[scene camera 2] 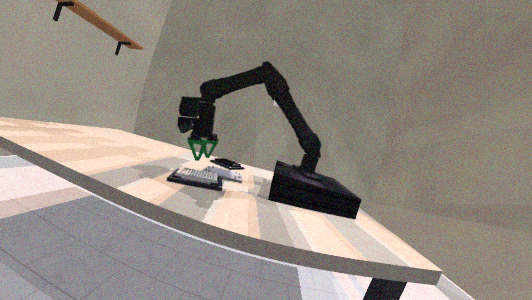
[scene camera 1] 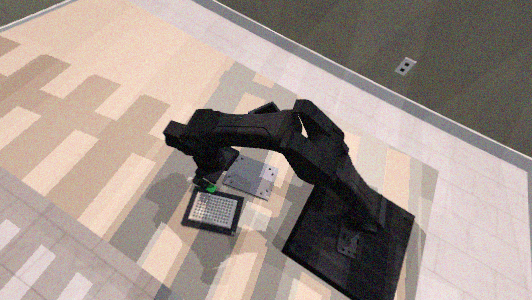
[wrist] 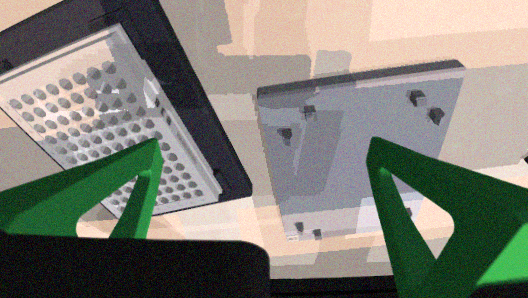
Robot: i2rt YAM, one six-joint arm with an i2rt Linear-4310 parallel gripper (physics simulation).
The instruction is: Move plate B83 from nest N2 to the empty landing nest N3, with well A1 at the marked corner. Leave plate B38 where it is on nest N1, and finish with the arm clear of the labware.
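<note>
A white well plate sits flat on a dark nest; its label is unreadable. A grey nest with small corner posts lies beside it, bare. Another dark nest lies farther back, partly behind the arm in scene camera 1; I cannot tell what it holds. My gripper is open and empty, above the labware. In the wrist view one finger overlaps the white plate, the other the grey nest.
The black arm base stands on the same table, past the grey nest. The table's front edge runs below the nests in scene camera 2. A wooden wall shelf is high at the left. Patchy shadows cover the table.
</note>
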